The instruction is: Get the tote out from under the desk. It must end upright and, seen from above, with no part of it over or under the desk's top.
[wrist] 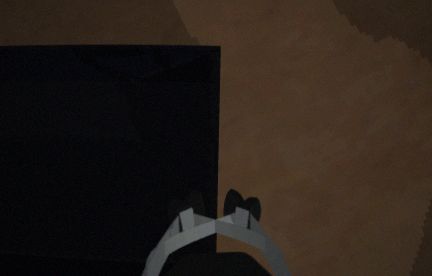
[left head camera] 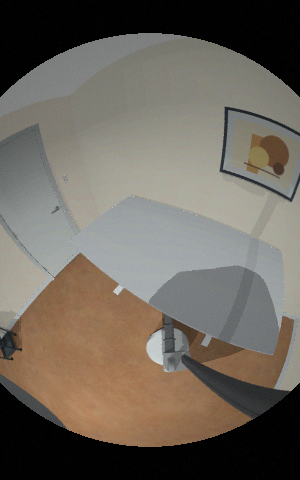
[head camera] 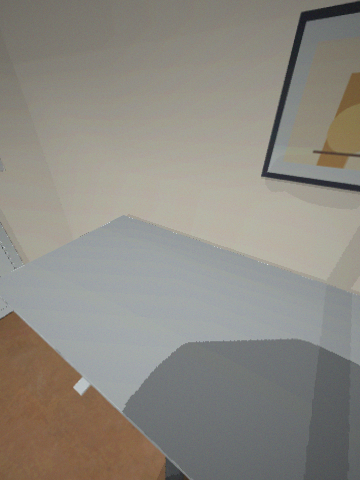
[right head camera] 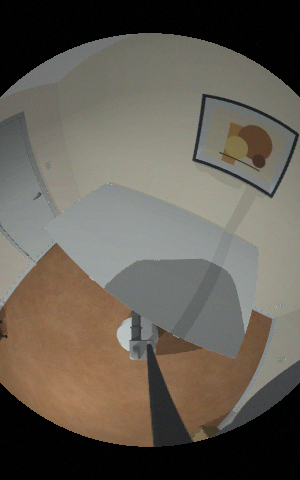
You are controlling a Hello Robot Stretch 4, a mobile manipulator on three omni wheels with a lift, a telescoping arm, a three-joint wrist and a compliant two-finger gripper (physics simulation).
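Frame: origin at the robot's base, x ahead, y left, z up, level; millimetres.
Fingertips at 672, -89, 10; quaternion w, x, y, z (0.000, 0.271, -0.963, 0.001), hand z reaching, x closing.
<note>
A point is followed by its place in that frame, as x, y, z.
The dark tote [wrist: 110,150] {794, -78, -25} fills the left of the wrist view, seen from above, with its straight right edge running down between my fingertips. It appears upright; much of it is outside that view. My gripper [wrist: 214,205] {672, -89, 10} is shut on the tote's right rim, one finger on each side of it. The desk [head camera: 175,280] {697, -14, 922} [left head camera: 165,230] {747, 7, 922} [right head camera: 150,220] {727, -117, 922} has a light grey top, partly in shadow. The tote and my gripper do not show in the head views, where the top hides the space under it. My arm [left head camera: 168,332] {137, 4, 433} [right head camera: 135,325] {95, -1, 434} reaches under the desk's front edge.
Light desk feet [head camera: 81,386] [left head camera: 118,289] show at the front edge, another foot [left head camera: 206,340] to the right of my arm. The wall with a framed picture [head camera: 282,100] {879, -370, 1558} [left head camera: 260,155] {745, -563, 1497} [right head camera: 245,145] {724, -593, 1515} stands behind. A door [left head camera: 35,200] {1202, 1506, 1155} is at left. A dark wheeled object [left head camera: 7,345] {-740, 2451, 105} stands at the far left.
</note>
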